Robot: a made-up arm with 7 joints.
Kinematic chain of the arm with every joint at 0, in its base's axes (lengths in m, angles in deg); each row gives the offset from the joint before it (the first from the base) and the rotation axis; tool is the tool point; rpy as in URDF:
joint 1: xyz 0 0 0 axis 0.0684 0.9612 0.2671
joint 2: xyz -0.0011 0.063 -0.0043 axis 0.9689 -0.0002 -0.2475
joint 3: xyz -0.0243 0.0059 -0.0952 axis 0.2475 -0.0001 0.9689
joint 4: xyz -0.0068 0 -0.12 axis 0.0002 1 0
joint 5: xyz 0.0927 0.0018 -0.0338 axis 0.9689 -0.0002 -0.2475
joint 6: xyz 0.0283 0 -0.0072 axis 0.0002 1 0
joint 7: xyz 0.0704 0 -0.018 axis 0.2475 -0.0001 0.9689
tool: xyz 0 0 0 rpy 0 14.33 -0.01
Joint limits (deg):
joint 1: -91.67..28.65
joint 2: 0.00..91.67
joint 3: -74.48..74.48
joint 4: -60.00..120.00
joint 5: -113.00..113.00
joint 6: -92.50..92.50
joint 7: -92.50..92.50
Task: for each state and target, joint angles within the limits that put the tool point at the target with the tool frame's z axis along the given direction. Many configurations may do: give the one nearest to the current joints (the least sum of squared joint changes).
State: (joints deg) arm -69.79 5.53 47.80 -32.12 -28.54 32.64 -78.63
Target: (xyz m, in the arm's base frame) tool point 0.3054 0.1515 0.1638 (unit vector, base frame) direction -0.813 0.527 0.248
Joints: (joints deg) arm -91.67 19.04 39.09 0.97 -30.52 16.01 -78.63
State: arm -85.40 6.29 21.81 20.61 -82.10 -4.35 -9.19
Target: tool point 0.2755 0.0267 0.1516 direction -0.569 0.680 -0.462
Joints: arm -91.57 0.00 12.24 2.57 -42.24 -42.53 -9.19
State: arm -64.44 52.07 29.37 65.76 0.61 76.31 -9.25
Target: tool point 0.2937 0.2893 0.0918 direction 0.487 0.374 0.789
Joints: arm -90.98 58.62 18.54 36.06 -1.00 92.38 -9.25
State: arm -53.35 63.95 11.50 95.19 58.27 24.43 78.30
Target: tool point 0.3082 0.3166 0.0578 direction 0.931 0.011 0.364
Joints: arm -89.27 51.98 8.03 67.00 66.22 63.38 78.30
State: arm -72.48 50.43 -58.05 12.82 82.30 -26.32 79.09
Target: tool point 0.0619 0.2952 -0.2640 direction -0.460 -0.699 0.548
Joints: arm -21.69 64.78 -68.38 59.77 48.59 -72.87 79.09
